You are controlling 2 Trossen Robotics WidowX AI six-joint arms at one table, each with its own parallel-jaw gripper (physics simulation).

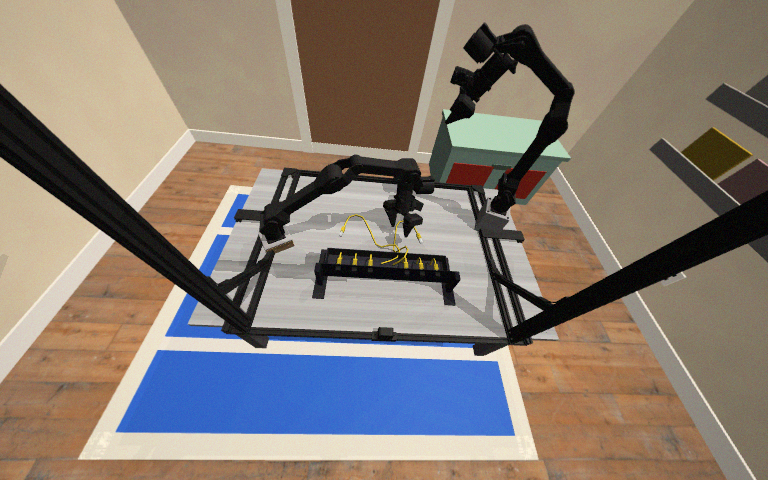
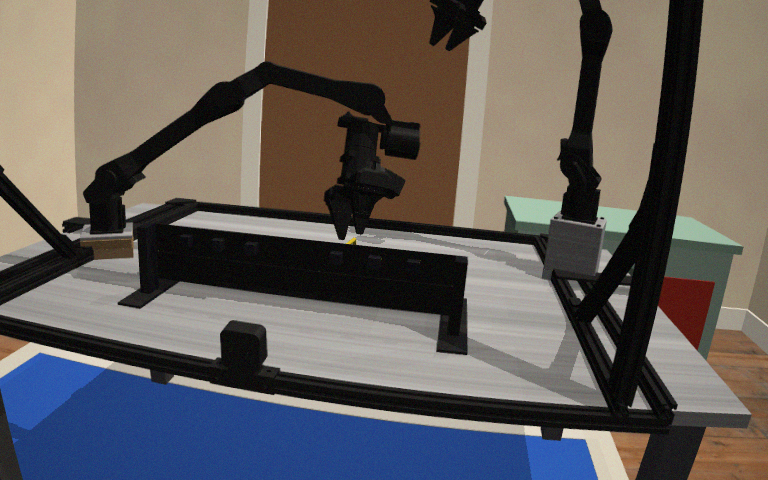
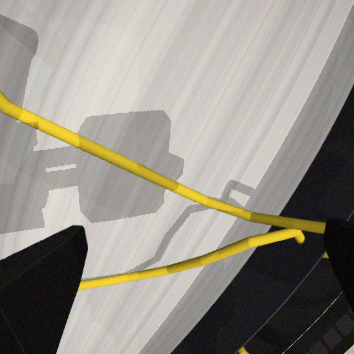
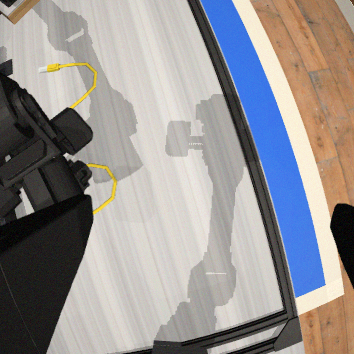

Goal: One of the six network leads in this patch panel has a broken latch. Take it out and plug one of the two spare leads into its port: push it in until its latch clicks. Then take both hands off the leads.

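The black patch panel stands on two feet on the table. Yellow leads sit in it, three at the left and three at the right; no broken latch can be made out. One spare lead has its plug behind the panel's left part, the other spare lead behind its right part. My left gripper is open just behind the panel, over two yellow cables. My right gripper is open, high above the table's back right.
A black frame edges the table, with a small black box at its front. Black uprights rise at both sides. A green cabinet stands behind at the right. The left arm reaches across the table behind the panel.
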